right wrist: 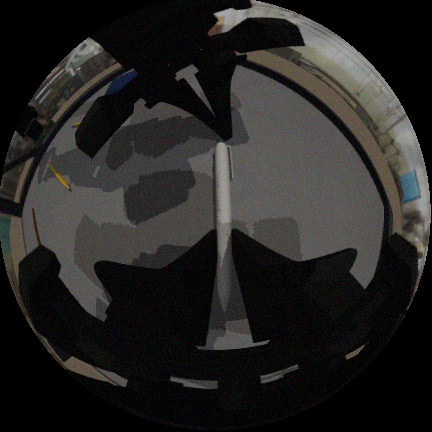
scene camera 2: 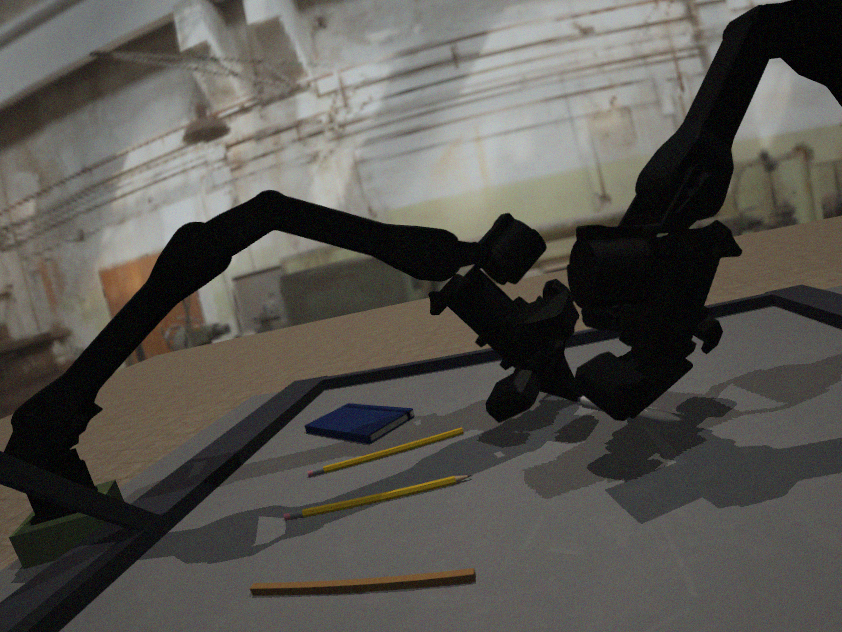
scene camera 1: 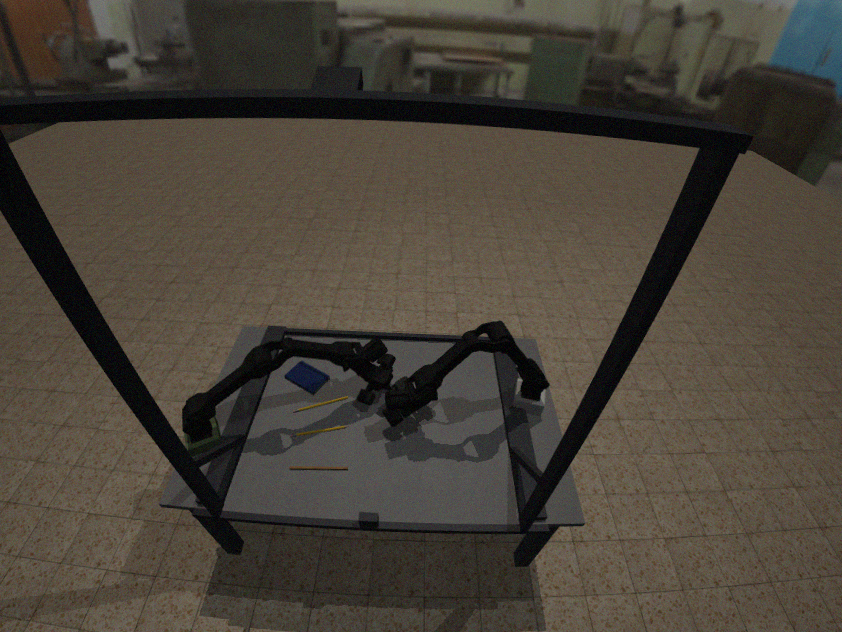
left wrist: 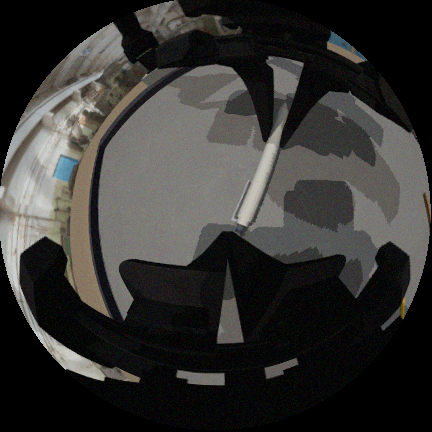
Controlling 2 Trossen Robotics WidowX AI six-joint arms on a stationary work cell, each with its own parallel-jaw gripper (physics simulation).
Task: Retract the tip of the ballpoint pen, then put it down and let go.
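Pixels of known places: left gripper, fingertip midpoint: [right wrist: 226, 137] [scene camera 2: 579, 398] [scene camera 1: 390, 389] [left wrist: 226, 236]; right gripper, fingertip midpoint: [right wrist: 223, 234] [scene camera 2: 633, 413] [left wrist: 273, 142]; left arm's base, link origin: [scene camera 1: 200, 431]; right arm's base, link origin: [scene camera 1: 530, 392].
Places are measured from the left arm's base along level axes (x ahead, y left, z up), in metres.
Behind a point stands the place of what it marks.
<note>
A white ballpoint pen [scene camera 2: 658, 410] @(x 0.635, y -0.216, z -0.028 m) [left wrist: 260, 180] @(x 0.622, y -0.139, z -0.029 m) [right wrist: 222, 190] @(x 0.624, y -0.151, z -0.029 m) with a side clip is held between the fingers of my right gripper [left wrist: 273, 142] @(x 0.630, y -0.181, z -0.038 m) [right wrist: 223, 234] @(x 0.630, y -0.181, z -0.038 m), just above the table. Its tapered end points back between those fingers; I cannot tell whether the writing point is out. Its dark button end faces my left gripper [left wrist: 226, 236] @(x 0.623, y -0.091, z -0.038 m) [right wrist: 226, 137] @(x 0.623, y -0.091, z -0.038 m), which is shut and empty. The left fingertips are at the button, appearing to touch it; in the right wrist view they hide the button.
A blue notebook [scene camera 1: 306, 376] @(x 0.378, y 0.094, z -0.028 m) [scene camera 2: 359, 421] @(x 0.380, y 0.076, z -0.028 m) lies at the left of the table in both scene views. Two yellow pencils [scene camera 1: 321, 404] @(x 0.385, y -0.042, z -0.035 m) [scene camera 2: 380, 496] @(x 0.348, y -0.143, z -0.034 m) and an orange stick [scene camera 1: 318, 468] @(x 0.295, y -0.264, z -0.034 m) [scene camera 2: 363, 583] @(x 0.301, y -0.267, z -0.033 m) lie in front of it. A dark frame [scene camera 1: 646, 306] @(x 0.715, y -0.704, z 0.762 m) surrounds the table.
</note>
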